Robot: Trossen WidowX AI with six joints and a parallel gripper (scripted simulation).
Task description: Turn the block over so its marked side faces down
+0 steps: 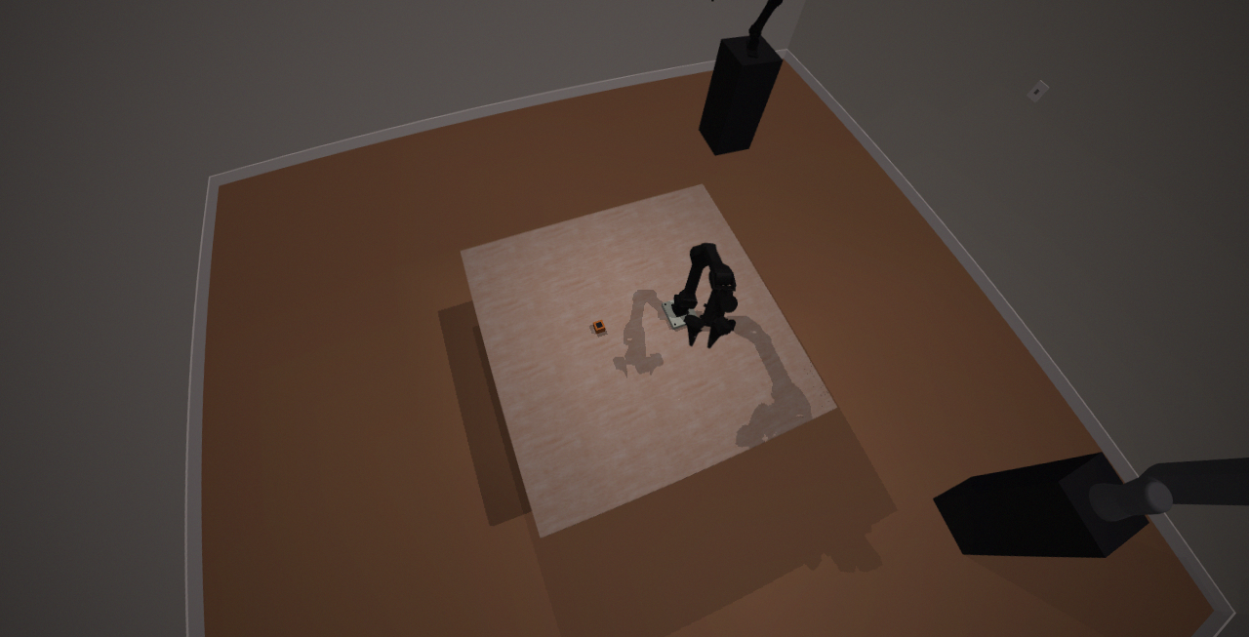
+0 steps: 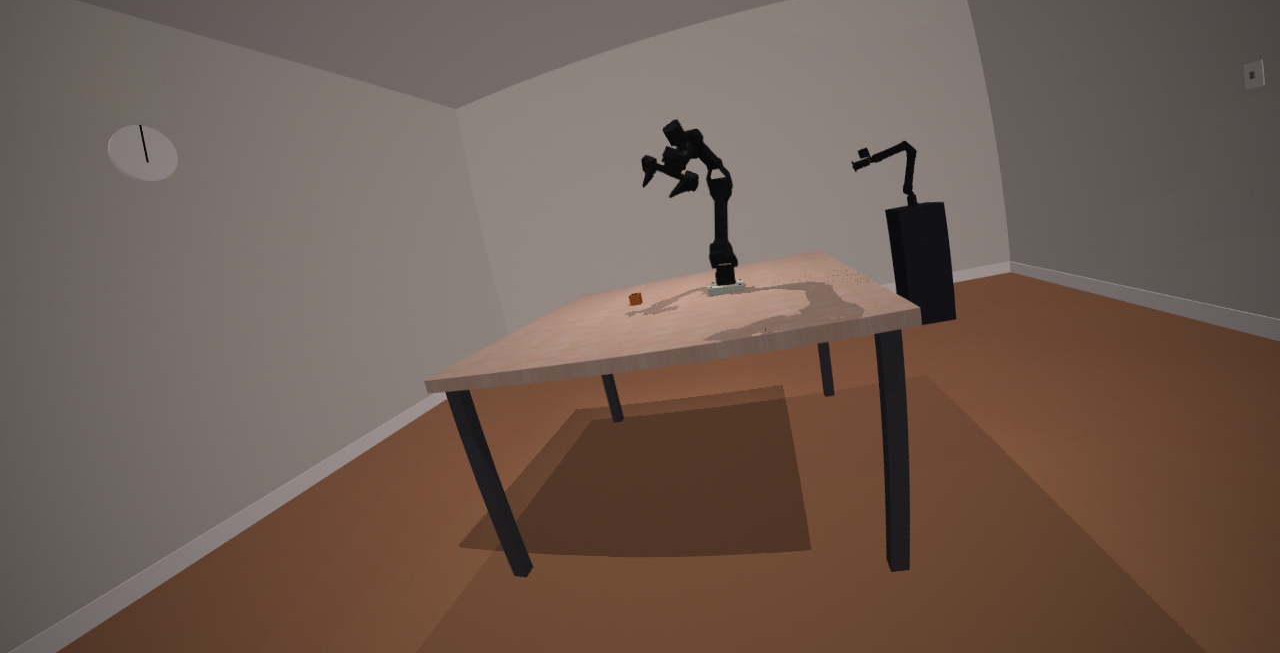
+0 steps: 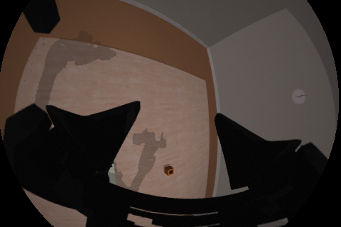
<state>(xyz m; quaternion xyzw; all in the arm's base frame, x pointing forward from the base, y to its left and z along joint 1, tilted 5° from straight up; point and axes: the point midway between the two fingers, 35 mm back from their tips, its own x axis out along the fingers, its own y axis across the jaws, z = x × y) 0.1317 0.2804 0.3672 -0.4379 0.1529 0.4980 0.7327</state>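
My gripper tip is now 25 cm short of the orange block, 33 cm to the left of it and 35 cm above it.
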